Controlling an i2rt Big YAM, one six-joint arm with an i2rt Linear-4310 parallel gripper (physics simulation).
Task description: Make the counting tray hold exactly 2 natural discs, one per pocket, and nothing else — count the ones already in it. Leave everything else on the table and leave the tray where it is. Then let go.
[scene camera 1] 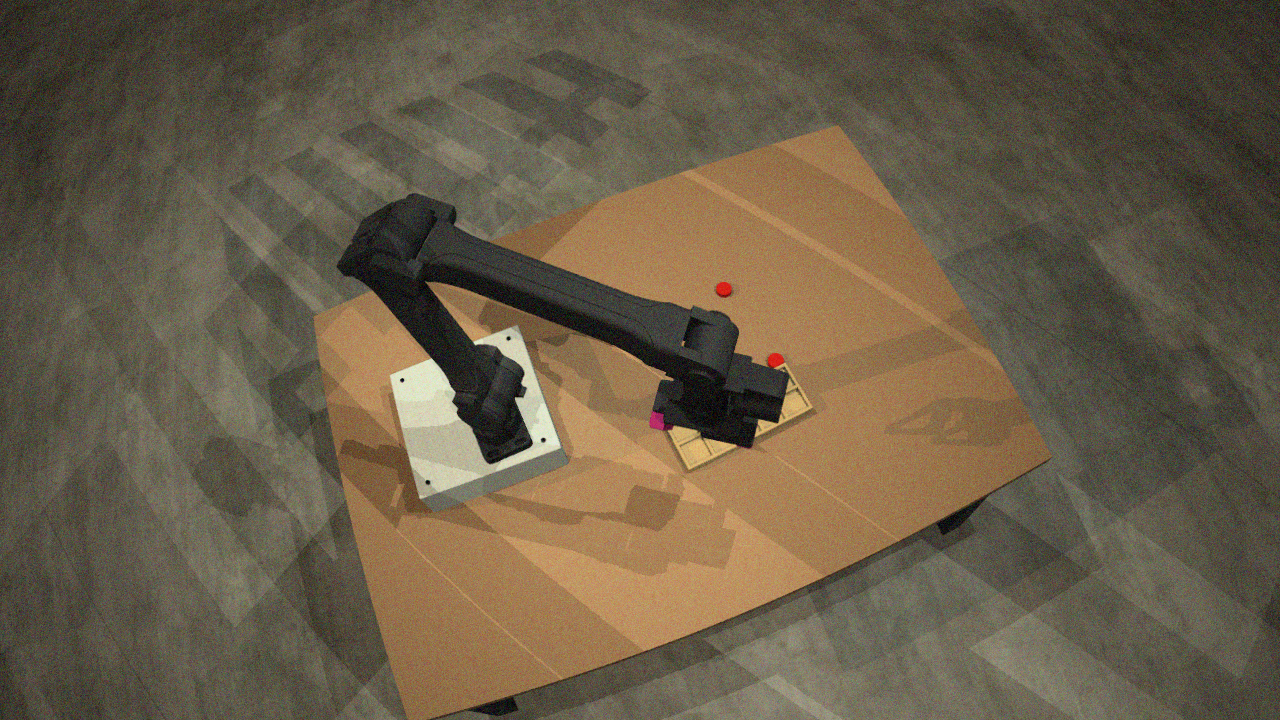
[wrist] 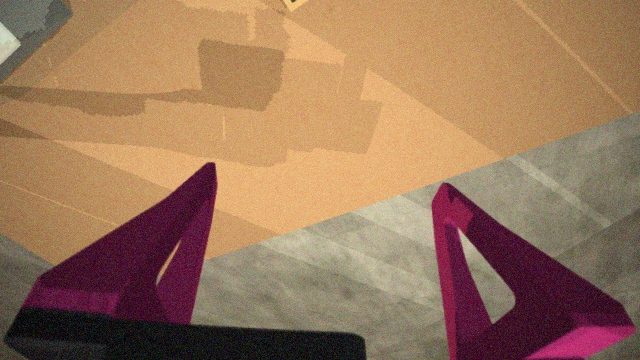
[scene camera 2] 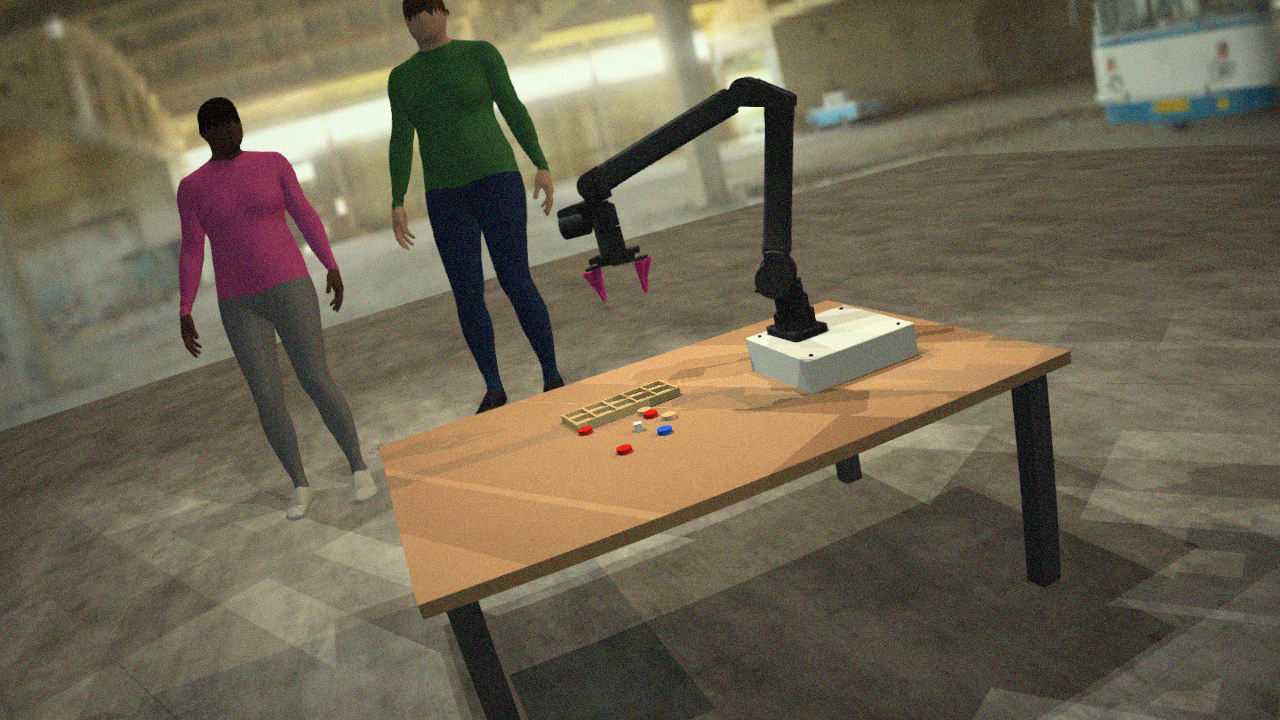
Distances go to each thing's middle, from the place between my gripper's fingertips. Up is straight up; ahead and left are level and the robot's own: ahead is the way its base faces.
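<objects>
Looking at the counting tray [scene camera 1: 696, 452], I find my gripper 200 mm above it. My gripper is also 100 mm short of the tray and 80 mm to the right of it.
</objects>
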